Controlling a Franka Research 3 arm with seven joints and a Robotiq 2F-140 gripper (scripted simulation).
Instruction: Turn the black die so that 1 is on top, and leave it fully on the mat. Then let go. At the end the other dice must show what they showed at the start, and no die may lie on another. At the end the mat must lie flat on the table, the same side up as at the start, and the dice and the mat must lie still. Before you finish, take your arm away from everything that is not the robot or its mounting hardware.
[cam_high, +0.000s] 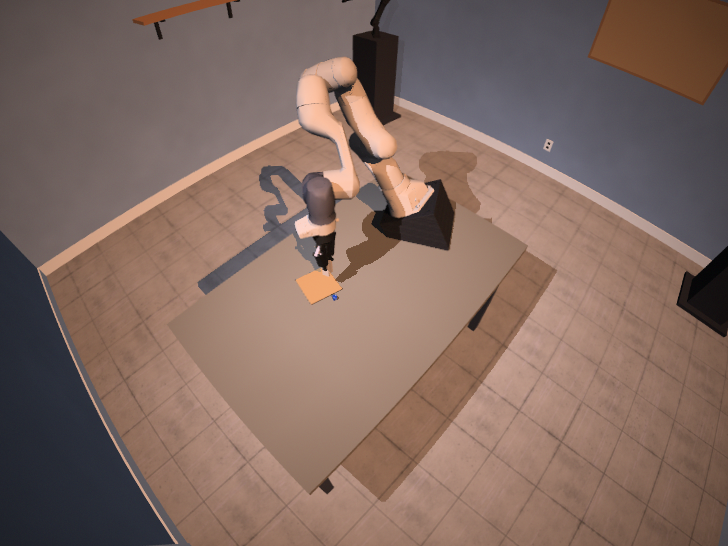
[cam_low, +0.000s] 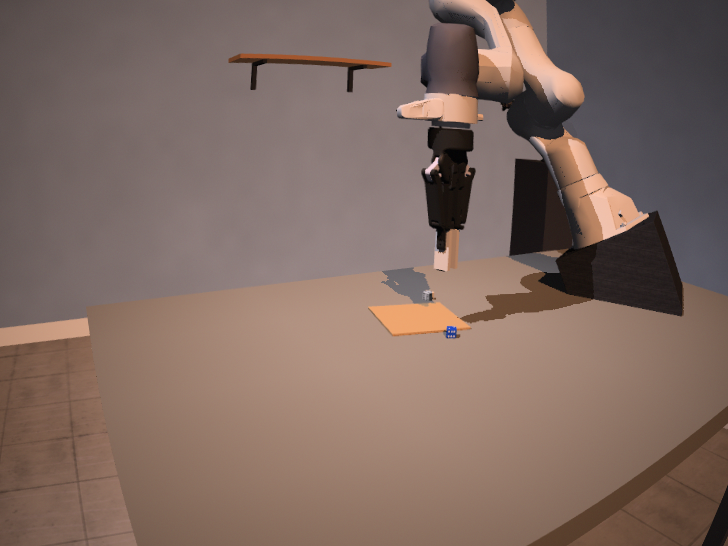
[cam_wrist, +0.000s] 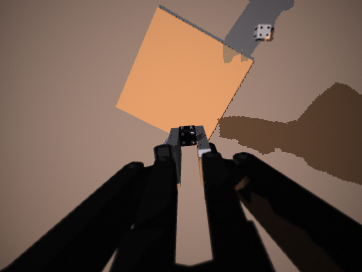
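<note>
My hand is 13 cm above the orange mat, 4 cm to the left of it and 2 cm short of it. Round my hand: black die: 3 cm below, 1 cm to the right; blue die: 13 cm below, 5 cm to the left, 2 cm ahead; white die: 13 cm to the right, 13 cm below, 6 cm behind.
</note>
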